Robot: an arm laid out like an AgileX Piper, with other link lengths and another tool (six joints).
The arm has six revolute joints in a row. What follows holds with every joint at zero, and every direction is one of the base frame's. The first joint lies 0.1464 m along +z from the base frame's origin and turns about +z. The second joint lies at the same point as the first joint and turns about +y. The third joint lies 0.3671 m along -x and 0.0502 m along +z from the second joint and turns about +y. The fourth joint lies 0.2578 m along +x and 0.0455 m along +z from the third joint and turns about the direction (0.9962, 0, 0.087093). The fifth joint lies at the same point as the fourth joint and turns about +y. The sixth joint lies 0.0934 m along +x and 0.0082 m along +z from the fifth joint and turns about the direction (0.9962, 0, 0.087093). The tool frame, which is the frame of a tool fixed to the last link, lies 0.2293 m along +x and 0.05 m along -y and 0.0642 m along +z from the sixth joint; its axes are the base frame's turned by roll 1.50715, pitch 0.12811 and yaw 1.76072 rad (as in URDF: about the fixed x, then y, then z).
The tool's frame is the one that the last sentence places.
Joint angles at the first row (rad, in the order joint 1, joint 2, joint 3, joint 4, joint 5, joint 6):
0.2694, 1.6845, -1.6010, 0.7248, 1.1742, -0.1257
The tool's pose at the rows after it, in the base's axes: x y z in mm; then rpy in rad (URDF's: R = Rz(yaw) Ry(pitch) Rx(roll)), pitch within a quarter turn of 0, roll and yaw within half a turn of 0:
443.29 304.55 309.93 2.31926 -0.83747 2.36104
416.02 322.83 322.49 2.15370 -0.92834 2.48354
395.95 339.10 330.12 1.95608 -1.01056 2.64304
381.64 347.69 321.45 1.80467 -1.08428 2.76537
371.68 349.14 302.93 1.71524 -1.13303 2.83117
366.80 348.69 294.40 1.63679 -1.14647 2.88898
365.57 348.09 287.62 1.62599 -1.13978 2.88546
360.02 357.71 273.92 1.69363 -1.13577 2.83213
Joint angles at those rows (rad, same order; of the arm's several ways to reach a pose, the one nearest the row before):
0.2694, 1.5845, -1.4399, 0.8704, 1.0751, -0.2187
0.2694, 1.5043, -1.2708, 1.0676, 1.0099, -0.3447
0.2694, 1.4572, -1.1169, 1.2889, 0.9792, -0.5053
0.2694, 1.4426, -0.9794, 1.4714, 0.9809, -0.6479
0.2694, 1.4426, -0.8603, 1.6005, 0.9899, -0.7709
0.2694, 1.4426, -0.7839, 1.6903, 1.0022, -0.8679
0.2805, 1.4411, -0.7448, 1.7355, 0.9888, -0.9252
0.3316, 1.4510, -0.7324, 1.7521, 0.9413, -0.9474

